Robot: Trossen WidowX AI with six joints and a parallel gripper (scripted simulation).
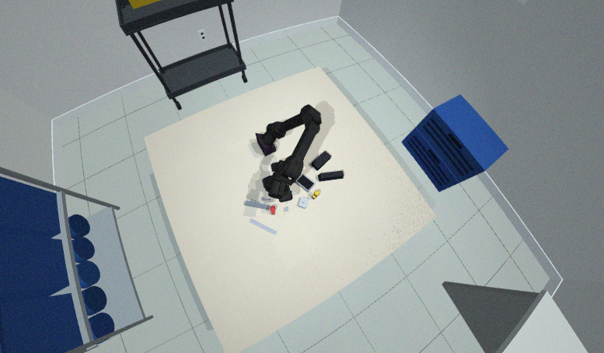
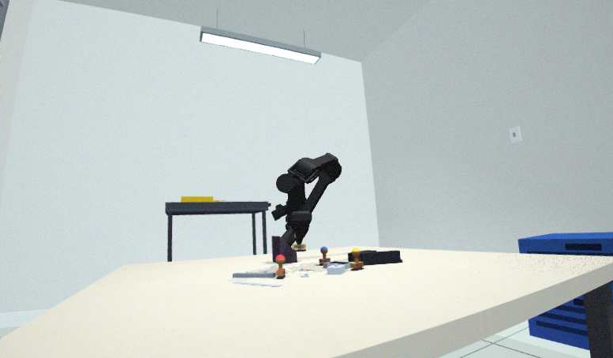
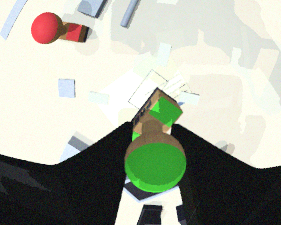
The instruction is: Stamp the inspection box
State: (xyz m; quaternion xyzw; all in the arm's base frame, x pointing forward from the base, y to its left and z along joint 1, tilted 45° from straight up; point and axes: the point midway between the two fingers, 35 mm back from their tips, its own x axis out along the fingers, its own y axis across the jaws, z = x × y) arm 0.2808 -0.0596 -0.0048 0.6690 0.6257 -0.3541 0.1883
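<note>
The white card lies 9 cm below my gripper tip, 1 cm to the left of it and 1 cm ahead of it. The rest, counted from my gripper tip: ink pad (13 cm to the left, 8 cm below, 1 cm ahead); red-knobbed stamp (9 cm to the right, 7 cm below, 7 cm ahead); small grey block (11 cm ahead, 7 cm to the left, 7 cm below).
</note>
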